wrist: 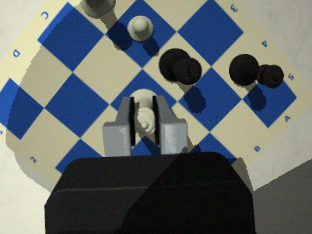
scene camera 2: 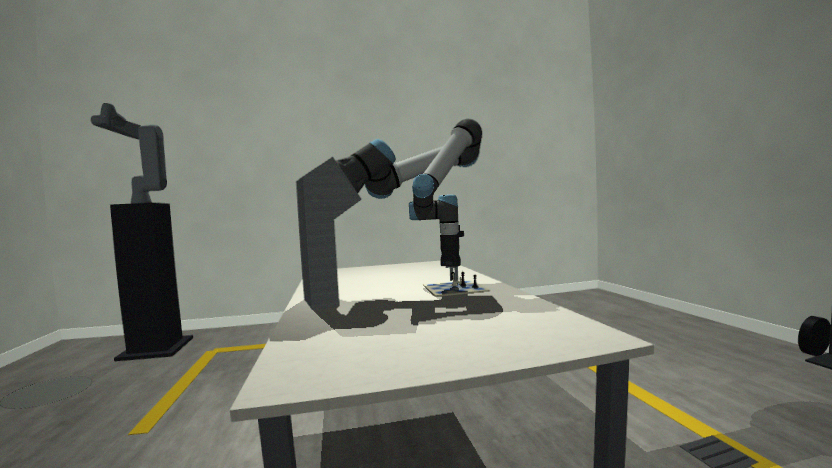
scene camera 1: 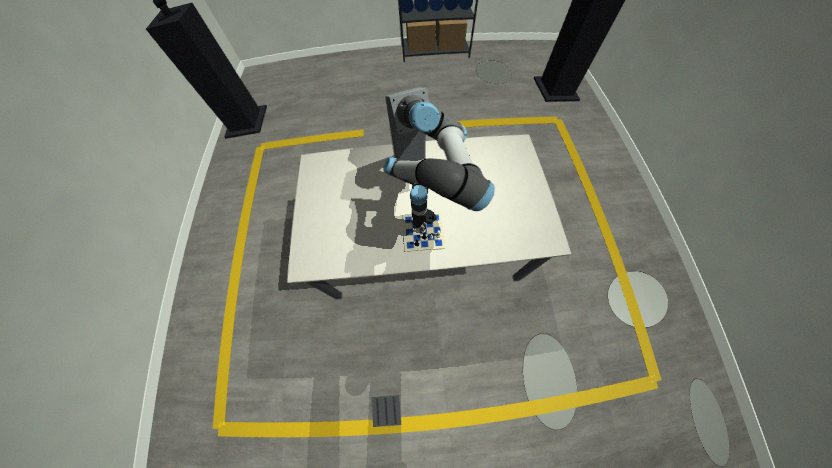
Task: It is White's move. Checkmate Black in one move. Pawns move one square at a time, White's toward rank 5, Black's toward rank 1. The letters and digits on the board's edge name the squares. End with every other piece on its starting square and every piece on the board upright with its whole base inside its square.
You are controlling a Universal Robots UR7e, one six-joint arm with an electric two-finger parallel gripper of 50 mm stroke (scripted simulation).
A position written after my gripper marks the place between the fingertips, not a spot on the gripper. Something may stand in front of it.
I see my gripper point(wrist: 143, 111), a chessboard point(scene camera 1: 411, 233) and a black piece point(wrist: 244, 69).
The chessboard shows as well in the wrist view point(wrist: 71, 71).
